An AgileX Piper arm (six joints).
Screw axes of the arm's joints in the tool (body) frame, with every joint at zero. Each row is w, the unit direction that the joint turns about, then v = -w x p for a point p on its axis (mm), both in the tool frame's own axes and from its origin. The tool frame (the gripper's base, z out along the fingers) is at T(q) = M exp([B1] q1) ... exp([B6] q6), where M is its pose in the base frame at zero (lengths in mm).
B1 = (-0.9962, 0, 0.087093, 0, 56.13, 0)
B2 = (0, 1, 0, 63.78, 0, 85.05)
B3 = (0, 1, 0, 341.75, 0, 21.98)
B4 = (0, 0, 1, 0, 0, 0)
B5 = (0, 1, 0, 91, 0, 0)
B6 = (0, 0, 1, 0, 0, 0)
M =
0.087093 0 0.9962 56.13
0 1 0 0
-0.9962 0 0.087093 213.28
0 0 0 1
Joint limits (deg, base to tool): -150..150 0..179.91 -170..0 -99.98..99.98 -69.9..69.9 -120..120
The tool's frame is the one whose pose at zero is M.
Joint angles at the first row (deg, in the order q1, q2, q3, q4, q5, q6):
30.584 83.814 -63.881 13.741 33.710 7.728
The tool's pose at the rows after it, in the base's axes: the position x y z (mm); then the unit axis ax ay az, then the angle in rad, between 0 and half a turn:
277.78 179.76 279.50 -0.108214 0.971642 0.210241 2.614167
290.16 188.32 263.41 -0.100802 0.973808 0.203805 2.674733
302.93 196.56 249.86 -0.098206 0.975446 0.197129 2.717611
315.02 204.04 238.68 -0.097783 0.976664 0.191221 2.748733
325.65 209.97 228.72 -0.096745 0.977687 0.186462 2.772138
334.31 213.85 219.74 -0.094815 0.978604 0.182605 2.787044
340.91 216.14 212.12 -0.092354 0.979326 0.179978 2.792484
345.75 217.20 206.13 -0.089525 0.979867 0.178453 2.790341
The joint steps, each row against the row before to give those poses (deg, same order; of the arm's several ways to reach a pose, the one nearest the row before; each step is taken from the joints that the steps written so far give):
0.000 4.443 -1.559 1.044 1.592 0.897
-0.001 4.438 -2.105 0.770 1.137 0.360
0.000 4.226 -2.595 0.301 0.939 0.115
-0.010 3.805 -2.782 0.043 0.897 0.058
-0.078 3.262 -2.474 0.000 0.674 0.072
-0.157 2.590 -1.815 -0.032 0.202 0.053
-0.169 1.902 -1.118 -0.049 -0.368 0.036
-0.168 1.296 -0.558 -0.061 -0.778 0.038

